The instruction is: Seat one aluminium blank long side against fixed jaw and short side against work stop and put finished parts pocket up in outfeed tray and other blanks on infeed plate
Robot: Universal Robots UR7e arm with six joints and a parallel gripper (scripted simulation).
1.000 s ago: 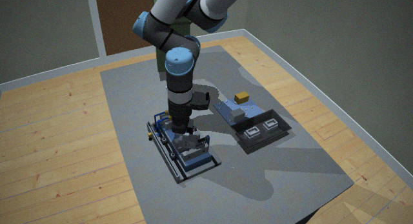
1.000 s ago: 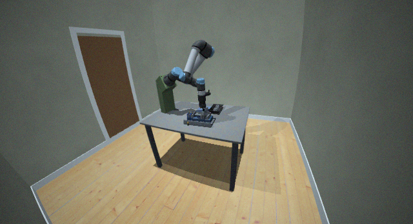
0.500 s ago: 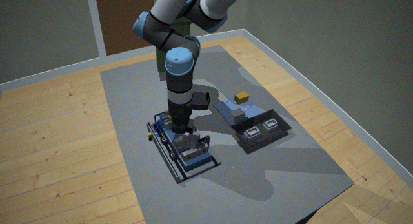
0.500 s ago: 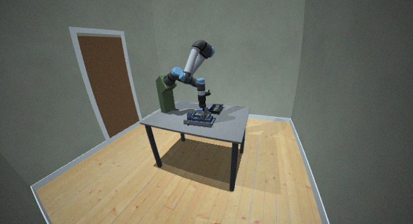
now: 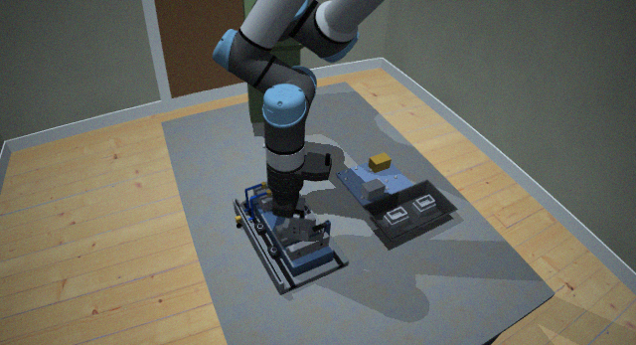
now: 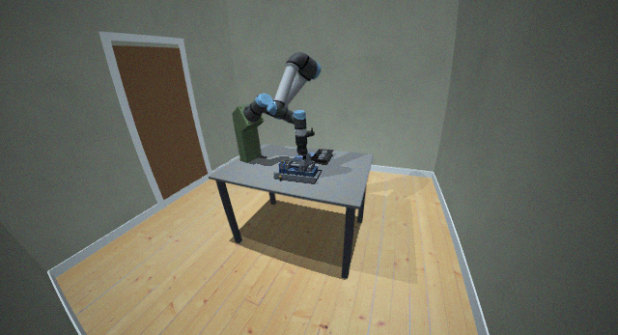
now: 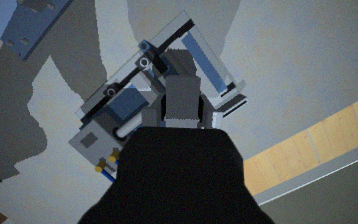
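The vise lies 60 mm behind my hand, 20 mm to the left of it and 100 mm below it. From my hand the other things lie so: brass blank: 110 mm behind, 410 mm to the left, 110 mm below.
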